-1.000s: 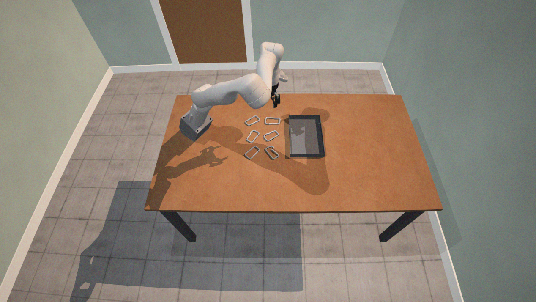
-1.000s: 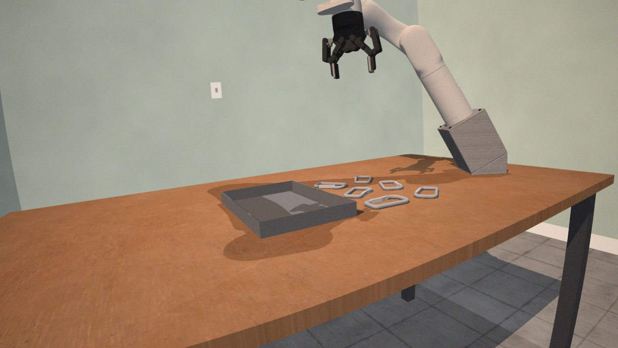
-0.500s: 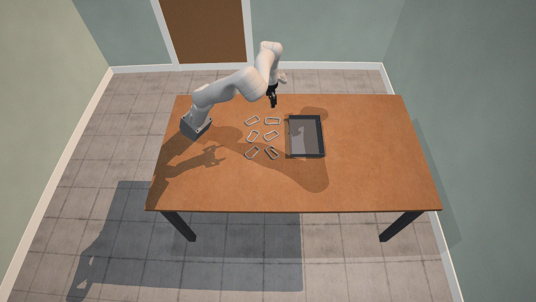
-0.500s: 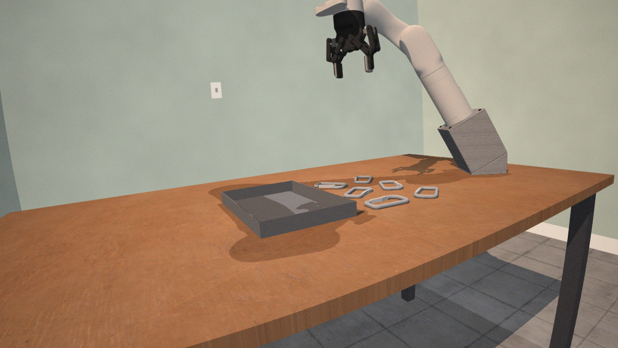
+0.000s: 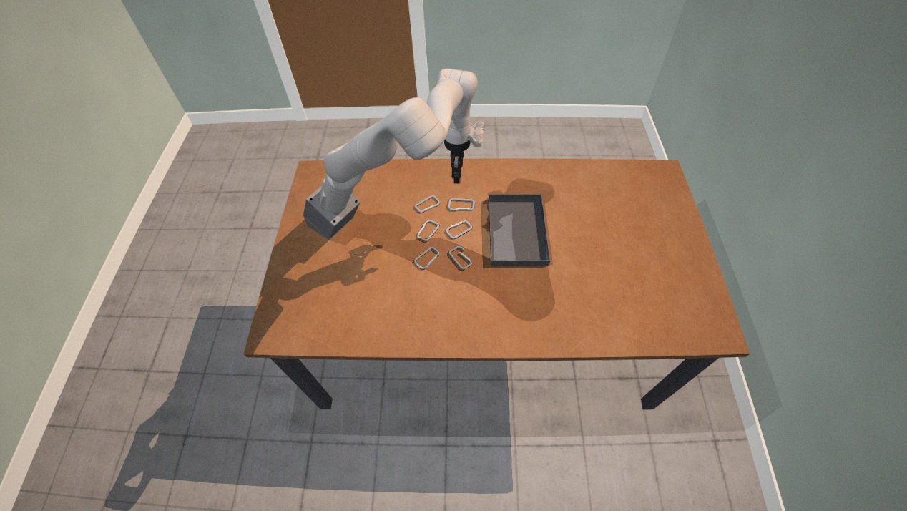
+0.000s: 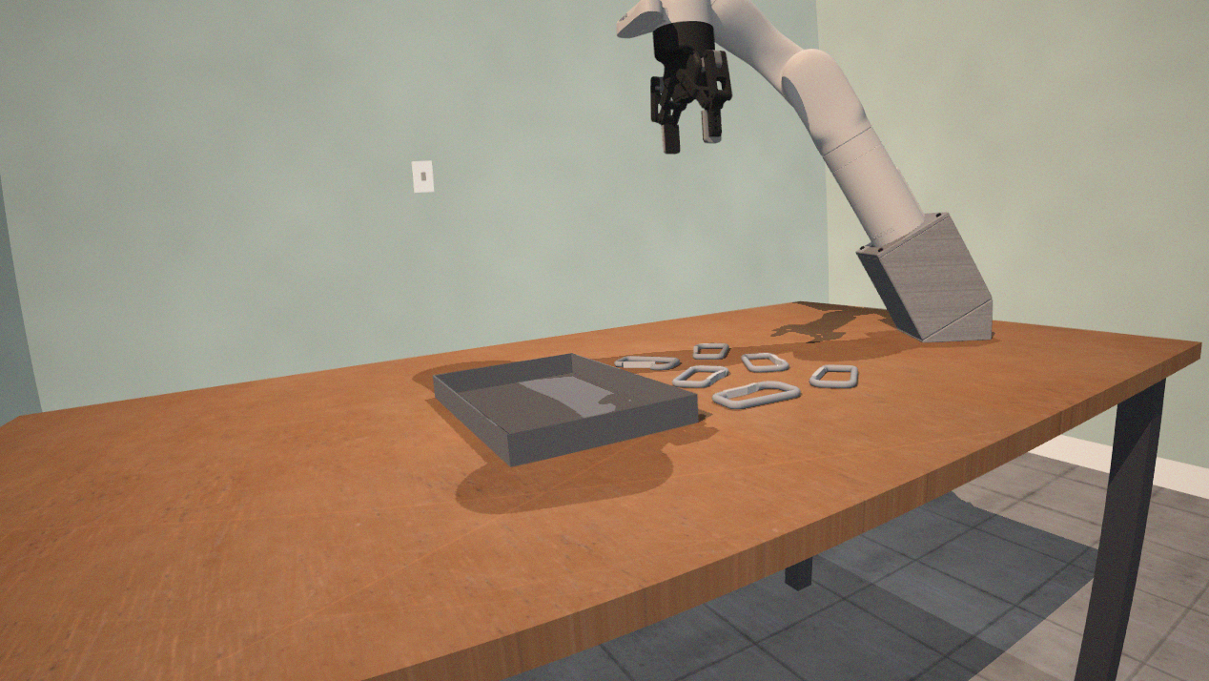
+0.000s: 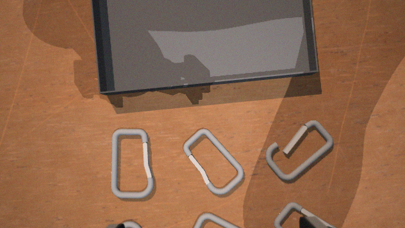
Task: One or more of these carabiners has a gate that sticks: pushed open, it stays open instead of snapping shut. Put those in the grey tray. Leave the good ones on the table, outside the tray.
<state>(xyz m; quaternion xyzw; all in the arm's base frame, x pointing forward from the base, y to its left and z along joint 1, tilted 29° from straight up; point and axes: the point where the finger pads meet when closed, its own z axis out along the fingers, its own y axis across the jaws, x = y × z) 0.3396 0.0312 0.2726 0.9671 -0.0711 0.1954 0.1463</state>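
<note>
My gripper is now 290 mm above the carabiner gate, 90 mm to the right of it and 30 mm short of it. Also, from my hand: grey tray 290 mm below, 210 mm ahead, 40 mm to the right.
</note>
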